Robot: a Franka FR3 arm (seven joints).
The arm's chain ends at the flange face. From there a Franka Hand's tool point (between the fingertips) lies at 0.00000 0.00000 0.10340 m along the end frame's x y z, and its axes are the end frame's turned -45 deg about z.
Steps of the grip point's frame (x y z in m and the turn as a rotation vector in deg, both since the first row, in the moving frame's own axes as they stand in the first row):
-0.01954, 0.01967, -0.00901, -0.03, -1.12, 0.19
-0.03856, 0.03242, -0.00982, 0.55, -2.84, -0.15
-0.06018, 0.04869, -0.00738, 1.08, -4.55, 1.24
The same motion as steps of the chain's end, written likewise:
0.00149, 0.02626, -0.00899, -0.81, -0.77, 0.19
-0.00002, 0.04726, -0.00969, -1.62, -2.40, -0.15
-0.00090, 0.07264, -0.00704, -2.45, -3.98, 1.24

